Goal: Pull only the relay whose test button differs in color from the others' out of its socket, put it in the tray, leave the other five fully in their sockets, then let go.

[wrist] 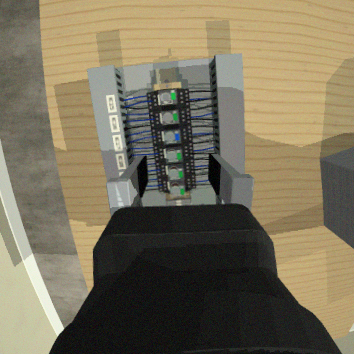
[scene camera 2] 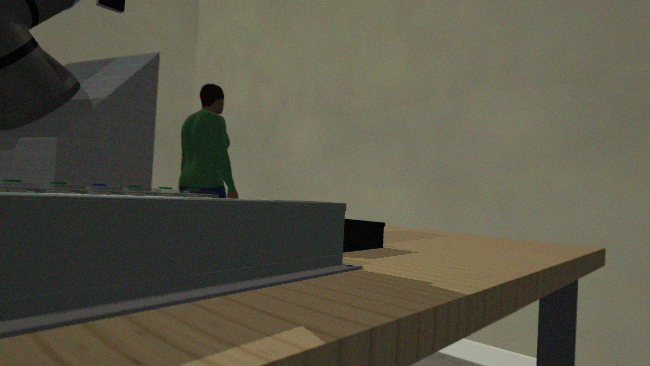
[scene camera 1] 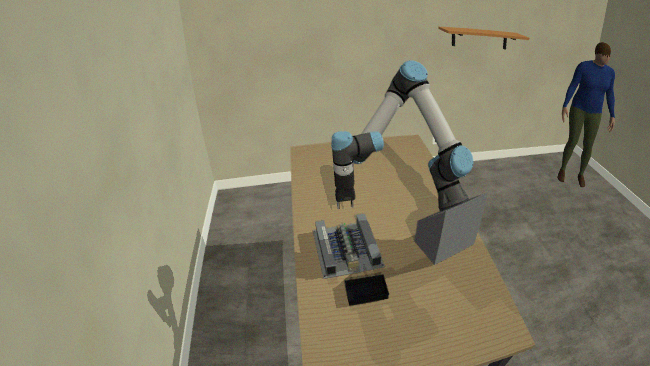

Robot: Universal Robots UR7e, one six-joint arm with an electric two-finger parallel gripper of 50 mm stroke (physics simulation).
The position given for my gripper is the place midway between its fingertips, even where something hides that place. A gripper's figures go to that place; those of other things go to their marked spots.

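Scene:
My gripper (wrist: 177, 167), 0.16 m from the lens. Grey panel (wrist: 193, 74), 0.39 m from the lens.

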